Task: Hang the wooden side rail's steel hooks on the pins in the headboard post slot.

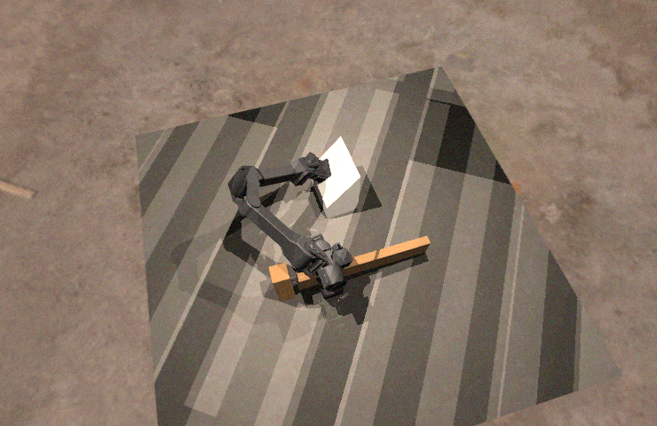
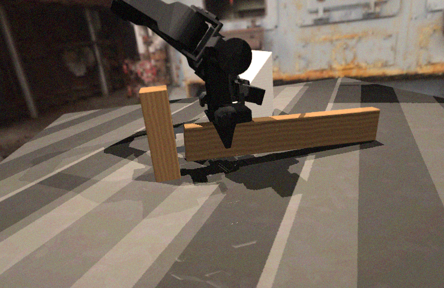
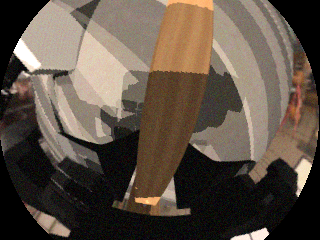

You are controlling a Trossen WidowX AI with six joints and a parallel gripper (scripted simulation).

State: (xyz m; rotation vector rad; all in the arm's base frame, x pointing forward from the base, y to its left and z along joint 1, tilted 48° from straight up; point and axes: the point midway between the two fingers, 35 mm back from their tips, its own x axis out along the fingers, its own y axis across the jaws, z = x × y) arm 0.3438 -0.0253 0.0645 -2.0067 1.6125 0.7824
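Now: gripper tip 120 mm to the left of the headboard post, 40 mm below it and 10 mm short of it.
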